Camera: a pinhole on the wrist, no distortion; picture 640 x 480 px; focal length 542.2 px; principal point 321.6 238.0 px. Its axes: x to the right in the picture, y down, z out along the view. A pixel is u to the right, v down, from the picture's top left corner.
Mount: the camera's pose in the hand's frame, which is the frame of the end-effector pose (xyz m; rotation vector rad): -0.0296 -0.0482 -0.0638 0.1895 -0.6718 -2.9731
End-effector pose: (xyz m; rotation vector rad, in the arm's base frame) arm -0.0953 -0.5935 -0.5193 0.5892 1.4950 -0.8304
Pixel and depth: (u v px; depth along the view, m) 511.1 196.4 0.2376
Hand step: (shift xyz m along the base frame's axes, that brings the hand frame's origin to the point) 0.1434 -0.0517 0.1385
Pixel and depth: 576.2 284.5 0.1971
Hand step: 0.0912 -0.0645 0.1472
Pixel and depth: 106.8 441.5 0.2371
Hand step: 0.1042 -0.1692 -0.0273
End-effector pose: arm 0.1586 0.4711 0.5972 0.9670 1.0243 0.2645
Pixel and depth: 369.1 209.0 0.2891
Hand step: 0.1205 -0.1115 0.1550
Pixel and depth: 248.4 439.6 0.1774
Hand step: 0.0816 -0.1033 0.0137
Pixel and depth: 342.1 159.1 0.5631
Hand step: 0.3183 -0.1531 0.3516
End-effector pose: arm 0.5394 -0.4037 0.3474 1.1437 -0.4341 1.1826
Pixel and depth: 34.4 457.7 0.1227
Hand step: 0.0580 -0.0523 0.0310
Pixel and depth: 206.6 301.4 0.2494
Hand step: 0.0124 -0.1612 0.0828
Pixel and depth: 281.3 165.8 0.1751
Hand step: -0.0355 -0.0969 0.0242
